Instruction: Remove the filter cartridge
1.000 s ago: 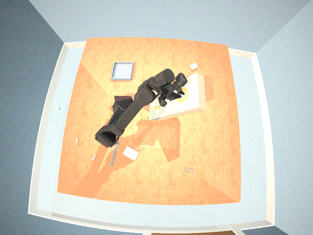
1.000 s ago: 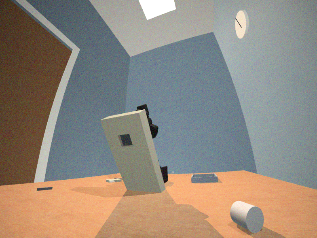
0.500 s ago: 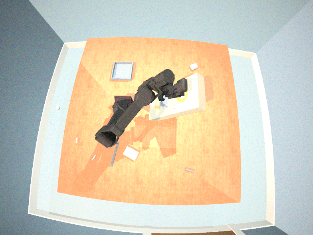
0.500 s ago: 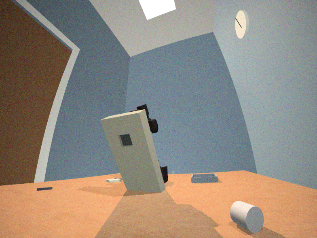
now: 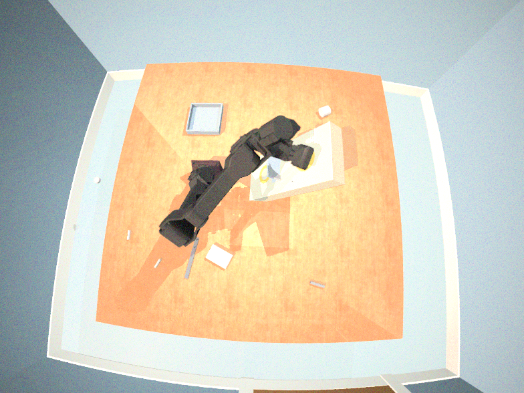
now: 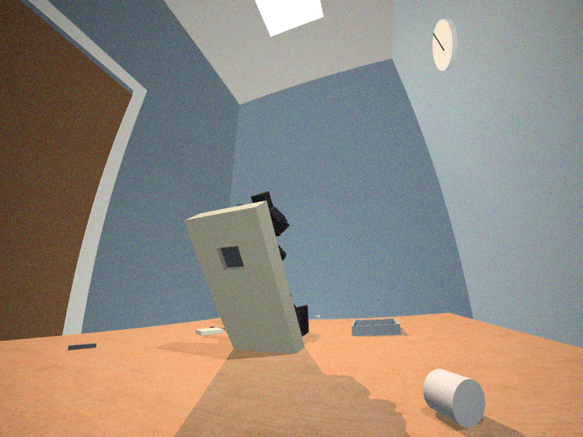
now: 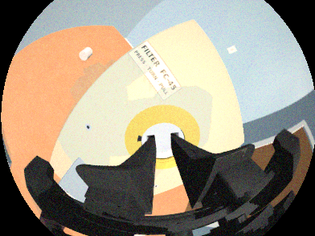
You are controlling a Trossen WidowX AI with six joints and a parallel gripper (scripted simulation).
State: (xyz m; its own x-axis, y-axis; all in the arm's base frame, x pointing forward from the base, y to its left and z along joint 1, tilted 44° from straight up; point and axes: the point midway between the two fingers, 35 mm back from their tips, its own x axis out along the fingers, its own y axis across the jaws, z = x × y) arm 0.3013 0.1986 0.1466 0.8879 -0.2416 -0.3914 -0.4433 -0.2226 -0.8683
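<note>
The round filter cartridge is 10 mm below my gripper tip and 10 mm ahead of it. From my gripper tip the other things lie so: blue-grey tray (450 mm behind, 240 mm below, 230 mm to the left); white flat block (360 mm to the right, 250 mm behind, 240 mm below); cream service panel (80 mm below, 40 mm behind, 10 mm to the right).
</note>
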